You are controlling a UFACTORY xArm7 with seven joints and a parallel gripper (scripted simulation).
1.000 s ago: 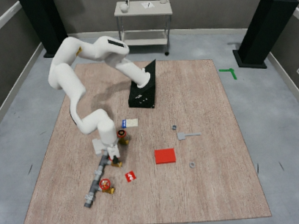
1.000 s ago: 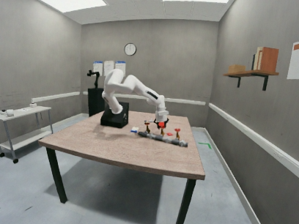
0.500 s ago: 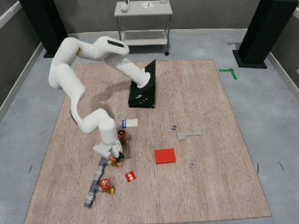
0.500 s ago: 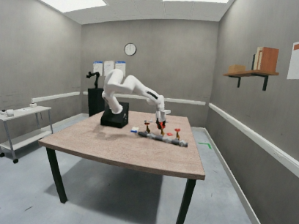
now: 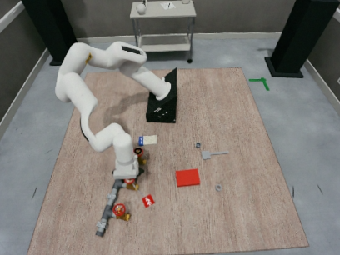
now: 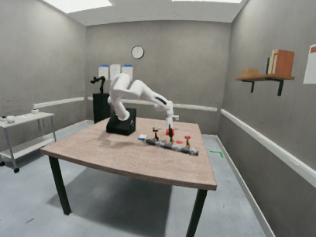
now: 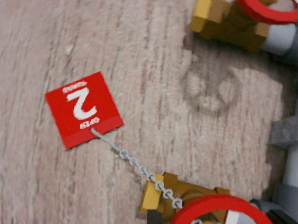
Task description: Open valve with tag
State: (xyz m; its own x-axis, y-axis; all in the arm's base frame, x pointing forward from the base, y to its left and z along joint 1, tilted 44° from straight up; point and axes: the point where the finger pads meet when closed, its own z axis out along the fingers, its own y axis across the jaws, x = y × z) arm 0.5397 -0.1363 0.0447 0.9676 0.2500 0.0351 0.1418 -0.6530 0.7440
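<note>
The red square tag lies 10 cm below my hand, 9 cm to the left of it and 7 cm ahead of it. From my hand the other things lie so: grey key-shaped tool: 43 cm to the left, 21 cm behind, 10 cm below; white card: 28 cm behind, 10 cm below, 5 cm to the left; red block: 29 cm to the left, 9 cm below, 6 cm behind.
</note>
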